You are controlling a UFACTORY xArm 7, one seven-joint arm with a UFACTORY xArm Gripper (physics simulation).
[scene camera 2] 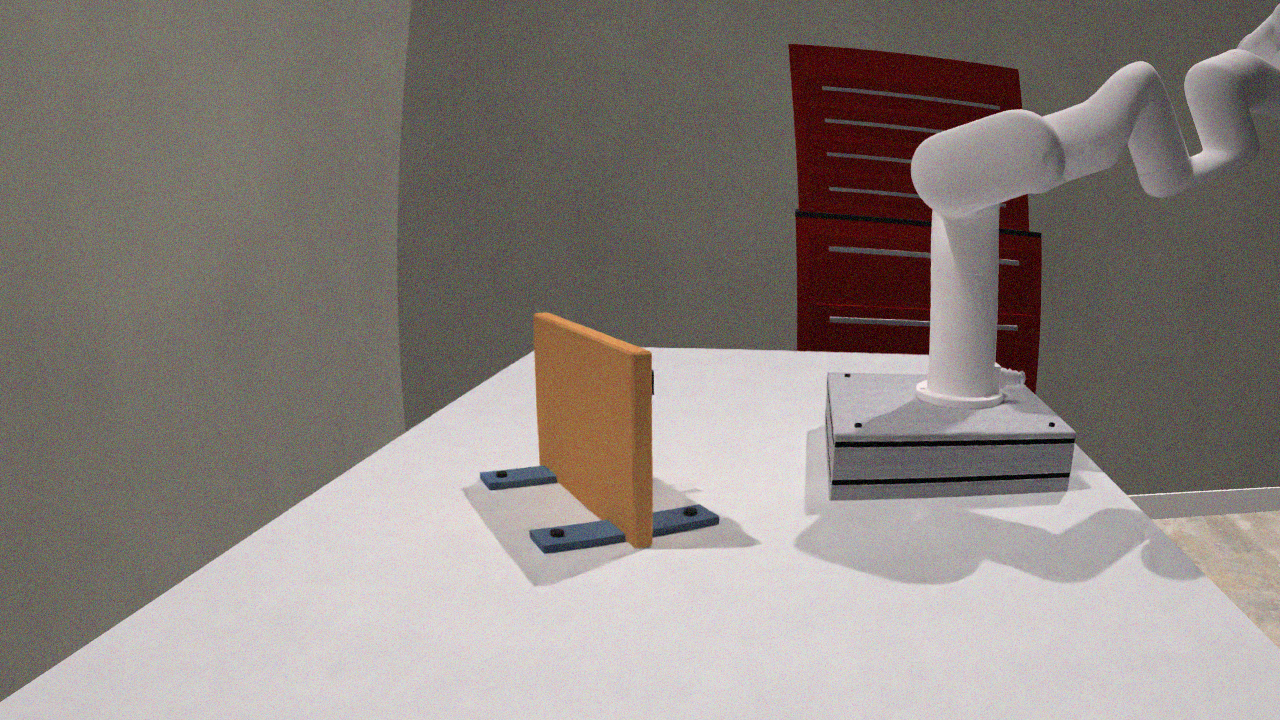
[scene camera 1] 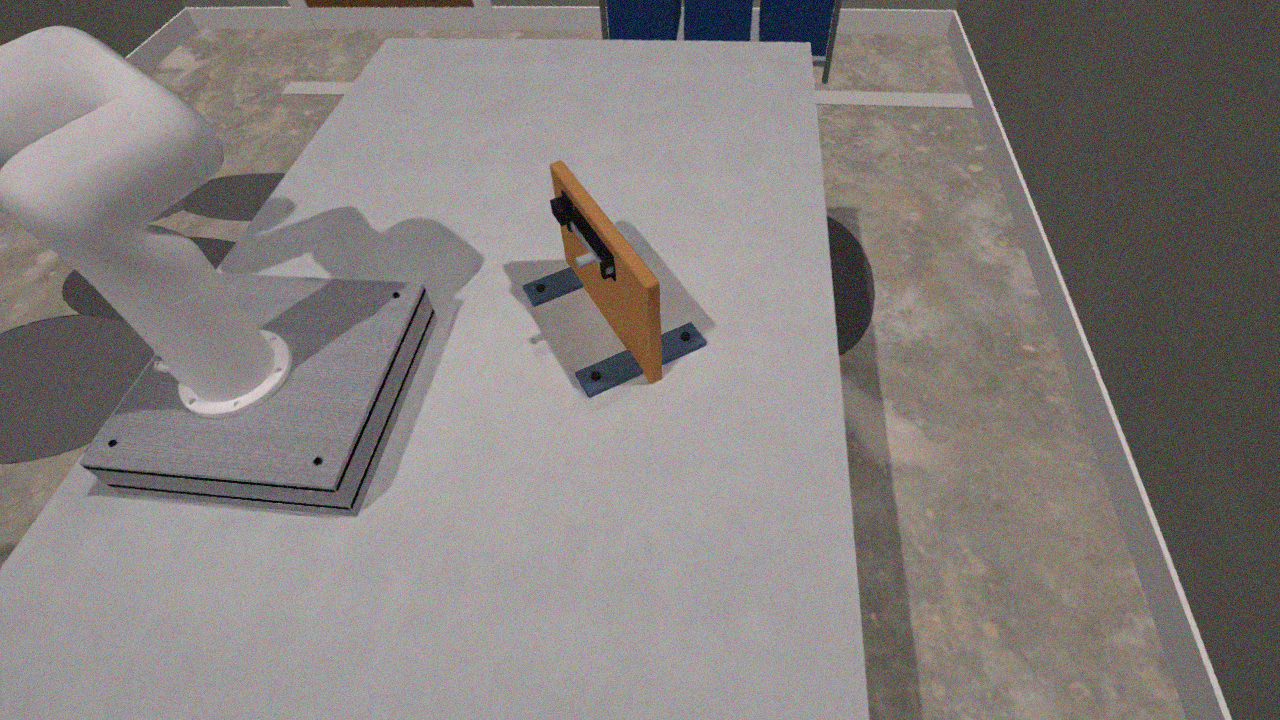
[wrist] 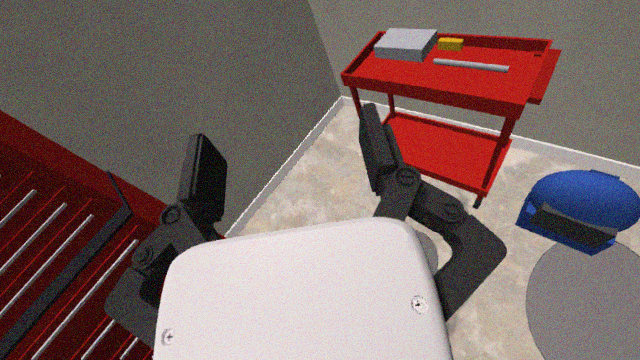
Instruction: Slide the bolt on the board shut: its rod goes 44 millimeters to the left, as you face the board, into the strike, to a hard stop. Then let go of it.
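Pixels of known places: gripper, fingertip midpoint: (wrist: 286, 134); arm's base at its link origin: (scene camera 2: 960, 396) (scene camera 1: 238, 374).
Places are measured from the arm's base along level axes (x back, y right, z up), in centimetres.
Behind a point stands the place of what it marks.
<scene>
An orange board (scene camera 1: 626, 291) @[x -45.6, y -10.2, z 5.2 cm] (scene camera 2: 590, 420) @[x -40.8, y -21.0, z 2.4 cm] stands upright on two blue feet. In scene camera 1, a black bolt housing (scene camera 1: 592, 240) @[x -41.1, y -16.1, z 7.6 cm] runs along the upper part of the board's arm-side face. A grey handle (scene camera 1: 587, 260) @[x -40.8, y -13.4, z 6.9 cm] sticks out from it, nearer the housing's near end. A black block (scene camera 1: 562, 211) @[x -36.7, y -21.4, z 7.6 cm], apparently the strike, is at the far end. How far the rod reaches is too small to tell. In scene camera 2 the board's back hides the bolt. My gripper (wrist: 286, 134) @[x 79.9, y 15.3, z 60.3 cm] is open and empty in the wrist view, far from the board and facing away from it.
The arm's grey base plinth (scene camera 1: 268, 394) @[x -5.5, y 3.1, z 0.6 cm] (scene camera 2: 948, 467) @[x -4.8, y -16.5, z -3.7 cm] stands on the table (scene camera 1: 626, 537) @[x -47.2, y 14.3, z -7.0 cm] (scene camera 2: 537, 644) @[x -39.7, y -48.0, z -7.0 cm] beside the board's bolt side. A red drawer cabinet (scene camera 2: 859, 286) (wrist: 75, 235), a red cart (wrist: 430, 92) and a blue rounded object (wrist: 585, 200) stand beyond the table.
</scene>
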